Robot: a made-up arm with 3 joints.
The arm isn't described. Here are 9 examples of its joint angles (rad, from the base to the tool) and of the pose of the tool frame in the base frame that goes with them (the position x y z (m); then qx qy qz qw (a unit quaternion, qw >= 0)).
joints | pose
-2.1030 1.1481 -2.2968 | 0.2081 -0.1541 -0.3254 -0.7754 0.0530 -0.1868 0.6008
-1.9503 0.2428 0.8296 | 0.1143 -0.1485 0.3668 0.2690 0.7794 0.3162 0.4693
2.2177 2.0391 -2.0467 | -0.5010 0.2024 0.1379 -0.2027 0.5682 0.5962 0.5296
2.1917 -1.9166 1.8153 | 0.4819 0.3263 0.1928 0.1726 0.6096 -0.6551 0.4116
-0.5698 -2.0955 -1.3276 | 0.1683 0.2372 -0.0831 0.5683 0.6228 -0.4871 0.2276
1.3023 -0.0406 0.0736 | 0.0106 0.0208 0.0160 -0.0062 -0.6062 0.0416 0.7942
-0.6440 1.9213 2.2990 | 0.2706 0.2356 0.7017 0.1525 -0.7836 -0.6021 0.0144
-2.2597 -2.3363 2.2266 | -0.1804 0.5497 0.4673 0.4914 -0.1958 -0.2175 0.8203
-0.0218 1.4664 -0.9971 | 0.1934 0.0138 0.2548 -0.5916 -0.3129 -0.3489 0.6560
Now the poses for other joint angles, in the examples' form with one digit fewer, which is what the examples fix.
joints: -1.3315 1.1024 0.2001
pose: 0.044 -0.009 0.289 -0.357 0.565 0.389 0.634
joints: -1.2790 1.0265 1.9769
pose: 0.384 -0.248 0.457 0.218 0.615 0.745 0.140
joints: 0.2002 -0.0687 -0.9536
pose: 0.186 -0.002 0.124 0.076 -0.073 -0.453 0.885
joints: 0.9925 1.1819 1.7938
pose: -0.521 -0.161 0.192 -0.615 0.136 0.405 0.663
